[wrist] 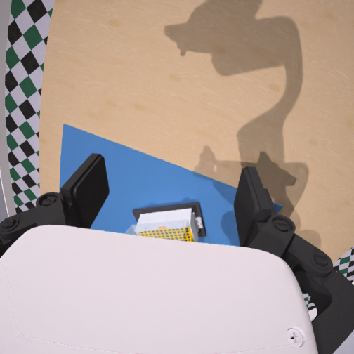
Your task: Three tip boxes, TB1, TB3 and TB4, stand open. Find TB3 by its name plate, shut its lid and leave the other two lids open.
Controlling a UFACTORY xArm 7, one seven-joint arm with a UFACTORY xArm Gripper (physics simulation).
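Observation:
One tip box (pixel 166 223) with a white body and a yellow perforated top stands in a dark holder on the blue mat, low in the middle of the wrist view. Its lower part is hidden behind the white gripper housing. A bit of translucent lid (pixel 131 230) shows at its left side. No name plate can be read, so I cannot tell which box it is. The other tip boxes do not show. My gripper (pixel 170 179) is open and empty, its black fingers wide apart on either side of the box in the view.
The blue mat (pixel 115 170) lies on a wooden table (pixel 125 75). The arm's shadow falls over the table and the mat's right corner. A green, black and white checkered floor (pixel 27 85) shows past the table's left edge.

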